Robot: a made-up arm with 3 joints.
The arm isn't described. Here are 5 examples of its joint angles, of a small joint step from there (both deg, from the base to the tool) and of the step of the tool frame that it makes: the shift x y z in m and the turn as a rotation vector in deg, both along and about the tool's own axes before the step.
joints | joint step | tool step
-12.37 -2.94 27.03 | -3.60 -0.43 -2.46 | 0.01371 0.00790 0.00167 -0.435 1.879 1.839
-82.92 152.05 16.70 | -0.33 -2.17 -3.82 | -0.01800 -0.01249 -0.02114 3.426 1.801 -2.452
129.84 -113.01 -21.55 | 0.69 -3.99 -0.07 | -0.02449 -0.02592 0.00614 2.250 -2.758 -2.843
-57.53 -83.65 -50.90 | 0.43 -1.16 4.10 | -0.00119 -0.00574 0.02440 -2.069 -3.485 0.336
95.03 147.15 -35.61 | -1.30 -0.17 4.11 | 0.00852 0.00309 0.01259 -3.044 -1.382 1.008
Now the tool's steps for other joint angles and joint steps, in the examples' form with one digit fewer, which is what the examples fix.
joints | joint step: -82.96 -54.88 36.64 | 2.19 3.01 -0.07
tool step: 0.0022 0.0132 -0.0158 1.03 1.16 1.16
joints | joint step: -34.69 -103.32 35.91 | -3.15 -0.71 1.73
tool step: 0.0237 0.0169 0.0203 -0.81 -2.92 2.09
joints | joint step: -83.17 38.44 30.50 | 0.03 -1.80 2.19
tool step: -0.0104 -0.0131 0.0144 -1.73 -1.56 -1.43
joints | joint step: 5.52 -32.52 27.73 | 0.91 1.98 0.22
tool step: 0.0072 0.0113 -0.0063 0.31 0.35 1.25
